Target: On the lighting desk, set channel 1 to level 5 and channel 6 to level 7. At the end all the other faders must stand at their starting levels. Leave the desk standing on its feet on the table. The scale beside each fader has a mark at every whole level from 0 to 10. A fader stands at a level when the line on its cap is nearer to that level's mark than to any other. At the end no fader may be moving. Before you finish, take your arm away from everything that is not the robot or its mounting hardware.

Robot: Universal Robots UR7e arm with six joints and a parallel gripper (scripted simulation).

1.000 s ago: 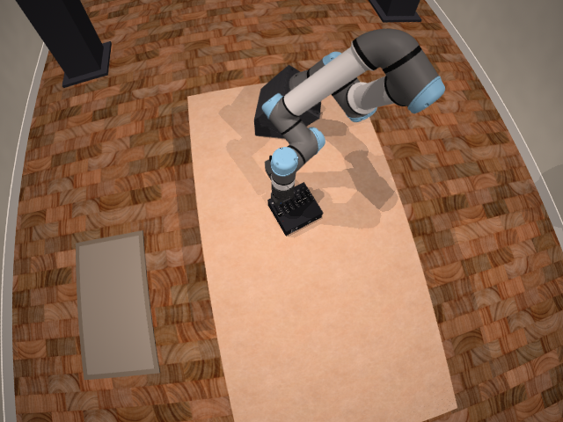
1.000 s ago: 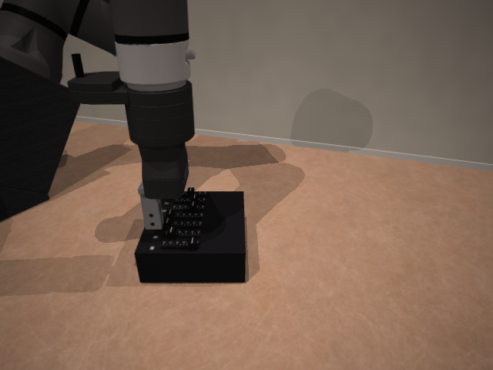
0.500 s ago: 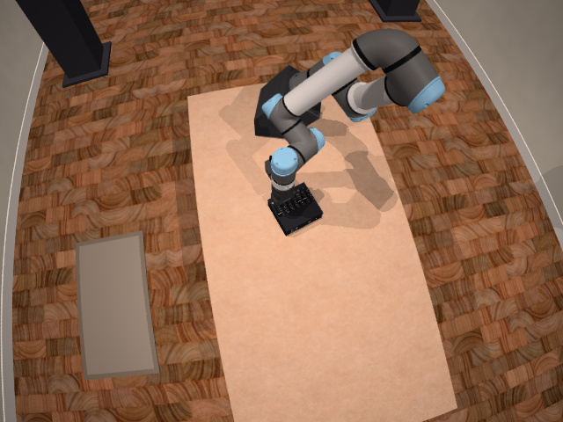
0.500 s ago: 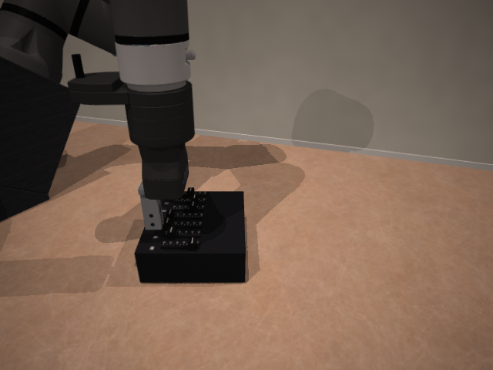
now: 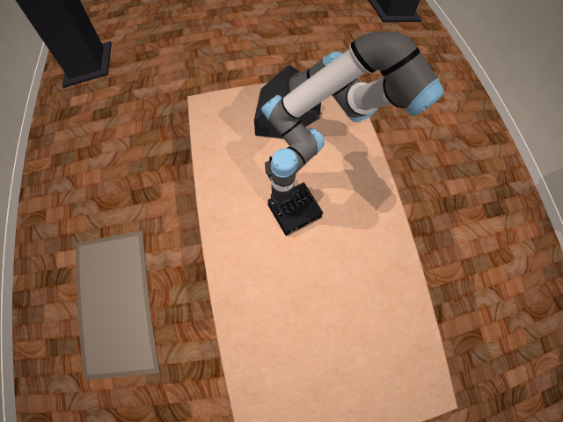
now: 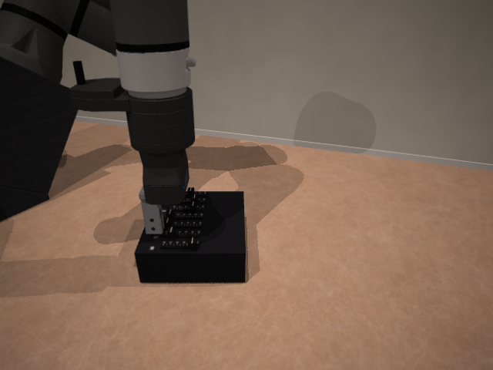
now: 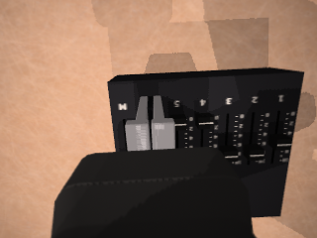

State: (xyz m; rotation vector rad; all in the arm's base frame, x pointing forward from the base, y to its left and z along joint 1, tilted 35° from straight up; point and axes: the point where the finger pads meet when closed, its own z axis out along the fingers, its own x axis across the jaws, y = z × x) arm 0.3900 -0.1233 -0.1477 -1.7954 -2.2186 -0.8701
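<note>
Now: hand 2 cm short of the channel 6 cap, 2 cm above it and 1 cm to the right of it. The rest, counted from my hand: channel 5 fader cap: 2 cm to the left, 2 cm below, 1 cm ahead; channel 4 fader cap: 5 cm to the left, 2 cm below; channel 3 fader cap: 8 cm to the left, 2 cm below, 2 cm ahead.
</note>
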